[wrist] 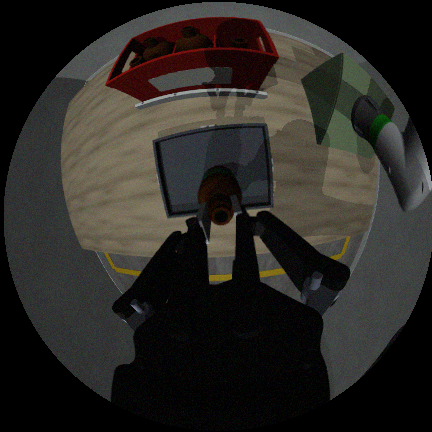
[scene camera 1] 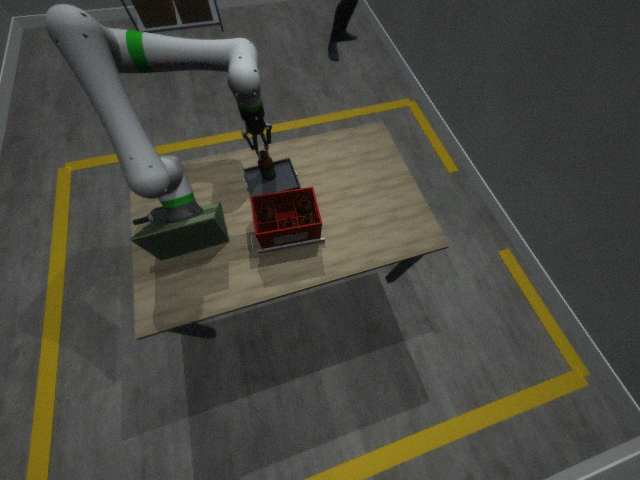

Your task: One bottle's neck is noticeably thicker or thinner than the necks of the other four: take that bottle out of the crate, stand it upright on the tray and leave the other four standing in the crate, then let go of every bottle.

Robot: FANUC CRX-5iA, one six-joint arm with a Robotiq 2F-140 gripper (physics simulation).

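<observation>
My gripper is shut on the neck of a brown bottle with a green band. The bottle is upright over the tray; I cannot tell whether its base touches it. The red crate stands beside the tray. In scene camera 1, four brown bottles stand in the crate: one at the back left, one at the back right and two at the front. Crate walls partly hide them, and their neck widths are hard to compare.
A light metal rail lies along the crate's side on the wooden table. The arm's green wedge-shaped base block stands on the table, left of the crate in scene camera 1.
</observation>
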